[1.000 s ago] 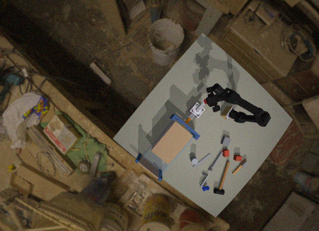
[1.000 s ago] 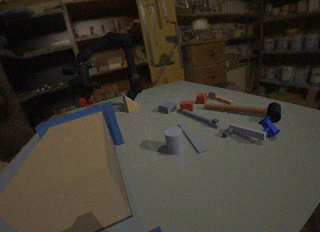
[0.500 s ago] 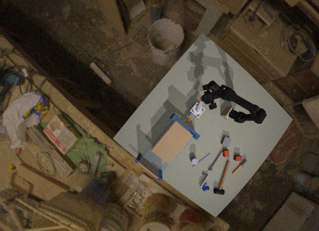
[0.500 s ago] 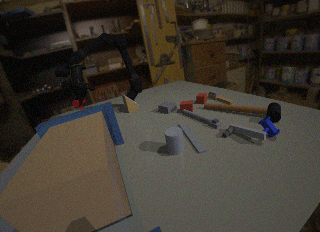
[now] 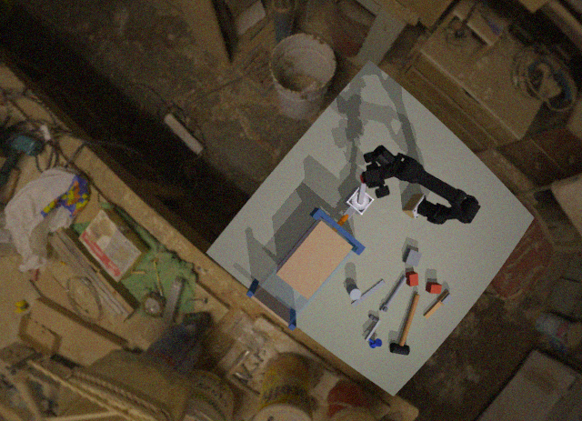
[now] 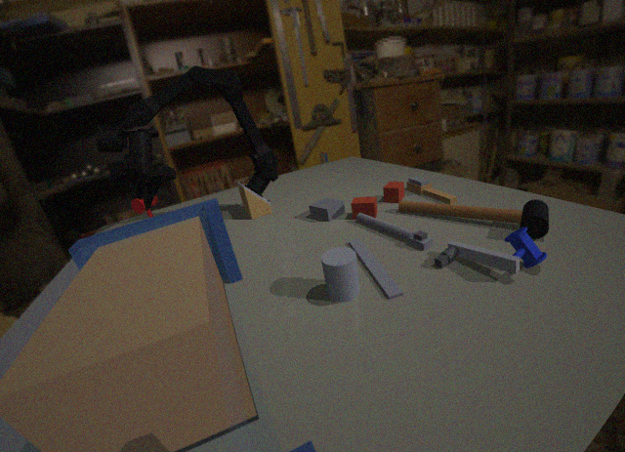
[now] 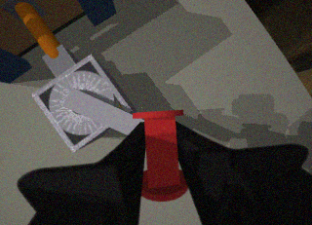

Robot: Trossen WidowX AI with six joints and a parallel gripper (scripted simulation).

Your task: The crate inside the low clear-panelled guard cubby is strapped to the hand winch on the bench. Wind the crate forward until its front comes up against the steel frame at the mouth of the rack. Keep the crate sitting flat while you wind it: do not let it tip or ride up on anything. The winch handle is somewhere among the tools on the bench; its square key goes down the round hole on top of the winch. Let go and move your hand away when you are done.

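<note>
My gripper tip is now 30 mm to the right of the red-knobbed handle, 30 mm above it and 20 mm short of it. From my gripper tip the other things lie so: grey winch 100 mm below, 60 mm to the left, 50 mm ahead; blue steel frame 230 mm ahead, 90 mm to the left, 30 mm below; red knob 10 mm to the left, 10 mm behind.
</note>
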